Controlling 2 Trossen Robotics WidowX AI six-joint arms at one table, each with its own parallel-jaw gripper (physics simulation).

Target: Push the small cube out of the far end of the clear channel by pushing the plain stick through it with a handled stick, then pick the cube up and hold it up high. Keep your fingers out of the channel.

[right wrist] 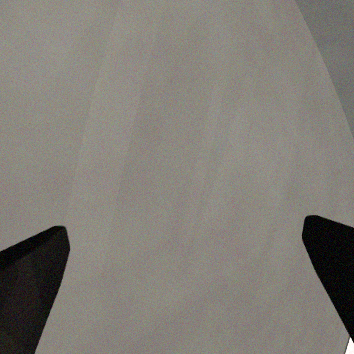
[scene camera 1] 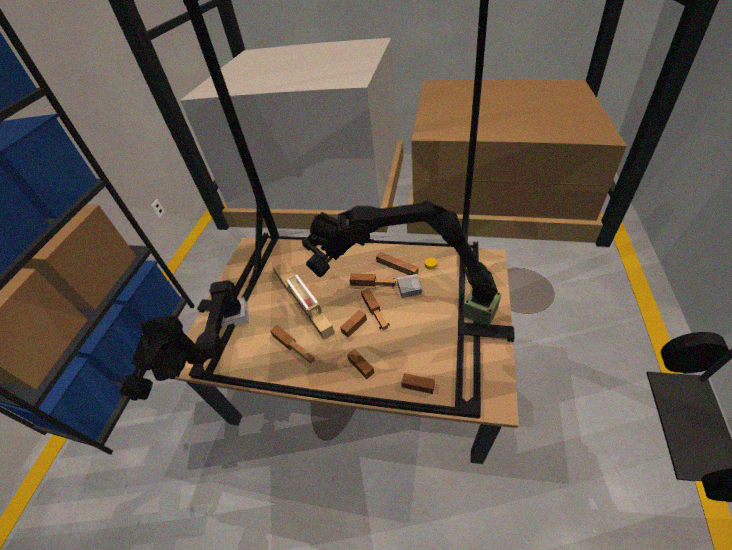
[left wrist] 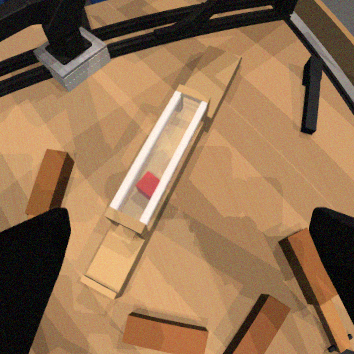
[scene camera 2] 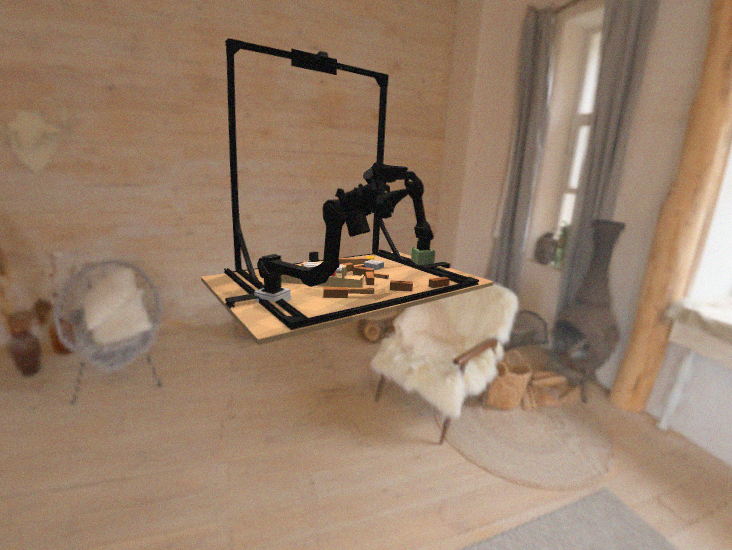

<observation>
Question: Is my left gripper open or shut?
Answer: Open.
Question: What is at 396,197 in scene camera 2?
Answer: My right gripper.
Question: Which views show my right gripper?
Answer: The right wrist view, scene camera 1 and scene camera 2 only.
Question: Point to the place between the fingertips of my right gripper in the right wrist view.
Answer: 187,233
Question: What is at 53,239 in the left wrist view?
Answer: My left gripper.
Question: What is my right gripper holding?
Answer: Nothing.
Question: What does the black stick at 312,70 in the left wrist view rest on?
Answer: The table.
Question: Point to a clear channel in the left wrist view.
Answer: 145,186
</observation>
